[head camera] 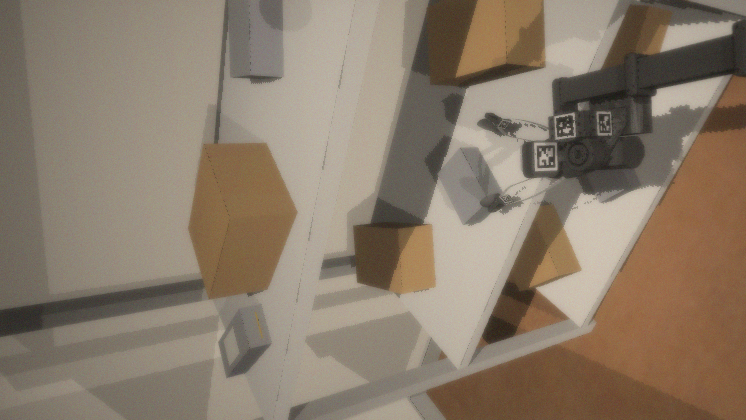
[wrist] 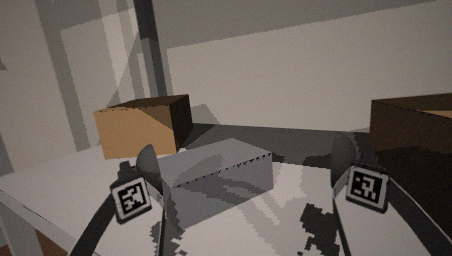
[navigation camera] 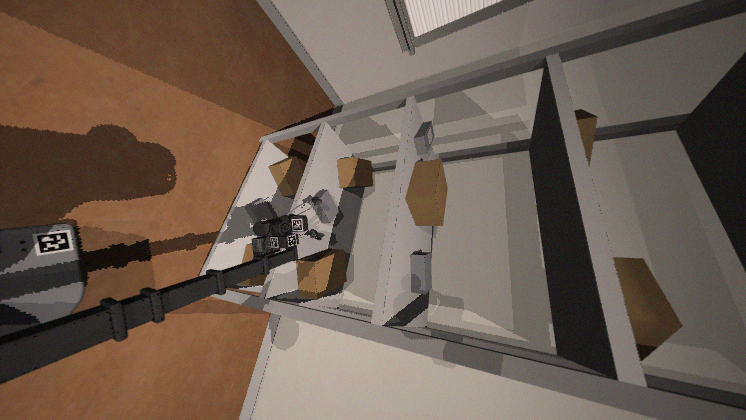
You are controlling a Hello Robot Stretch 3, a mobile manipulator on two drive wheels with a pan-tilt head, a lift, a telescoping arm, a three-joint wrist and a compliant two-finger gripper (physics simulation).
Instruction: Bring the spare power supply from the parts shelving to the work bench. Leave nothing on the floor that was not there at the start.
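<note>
The parts shelving [head camera: 522,346] [navigation camera: 395,208] [wrist: 60,175] holds several grey items; I cannot tell for certain which is the spare power supply. A plain grey box [head camera: 462,182] [navigation camera: 327,206] [wrist: 225,175] lies on one shelf, turned at an angle. My gripper [head camera: 491,162] [navigation camera: 314,217] [wrist: 242,156] is open at this box; one finger is close by its left end in the wrist view, the other stands well to the right of it. A grey device [head camera: 250,336] [navigation camera: 423,136] with a pale panel stands one shelf higher. The work bench does not show.
Cardboard boxes stand on both sides of the gripper, a smaller one [head camera: 396,255] [navigation camera: 356,172] [wrist: 137,132] and a larger one [head camera: 485,41] [navigation camera: 321,273] [wrist: 415,130]. Another grey box [head camera: 255,41] [navigation camera: 420,271] and a carton [head camera: 242,219] [navigation camera: 428,193] stand on the higher shelf.
</note>
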